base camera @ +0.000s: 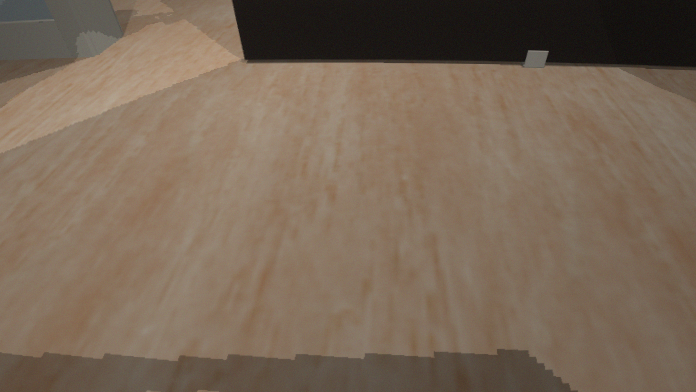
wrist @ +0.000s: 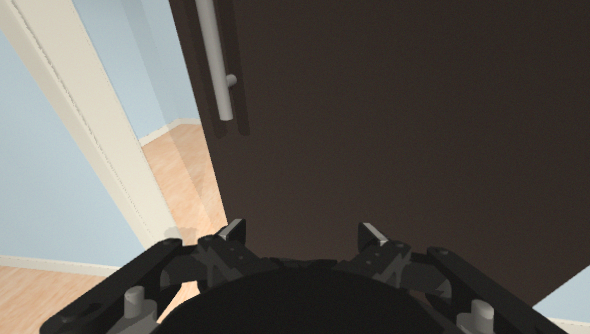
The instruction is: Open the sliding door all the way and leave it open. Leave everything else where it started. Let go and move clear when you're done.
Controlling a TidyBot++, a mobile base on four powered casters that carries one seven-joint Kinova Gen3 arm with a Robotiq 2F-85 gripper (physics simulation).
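Frame: origin at the arm's base, x ahead, y left, z up, level; millimetres.
Where they show: gripper, between the fingertips: (wrist: 301,233).
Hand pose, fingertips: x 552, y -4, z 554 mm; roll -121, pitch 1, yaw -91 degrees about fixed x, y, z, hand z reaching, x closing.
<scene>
Each offset is from my fingertips to the top centre of the thing. "pt": to the spot under its first point. Level surfaces: height alone.
The dark brown sliding door (base camera: 400,30) (wrist: 400,125) fills much of the wrist view, and its lower part shows at the top of the base camera view. Its grey vertical bar handle {pt 275 mm ahead, 143 mm left, 88 mm up} (wrist: 216,65) is near the door's left edge, at the upper left of the wrist view. Left of the door edge, a gap shows floor and a blue wall beyond. My gripper (wrist: 301,233) is open and empty, apart from the handle, whose lower end shows above and left of the fingertips. The upper end of the handle is out of view.
A cream door frame (wrist: 107,120) stands left of the gap, with a light blue wall (wrist: 40,175) beside it. A small light grey block {pt 291 mm ahead, 360 mm right, 932 mm down} (base camera: 536,59) sits on the floor at the door's foot. Wood floor {950 mm down} (base camera: 350,200) stretches before the base.
</scene>
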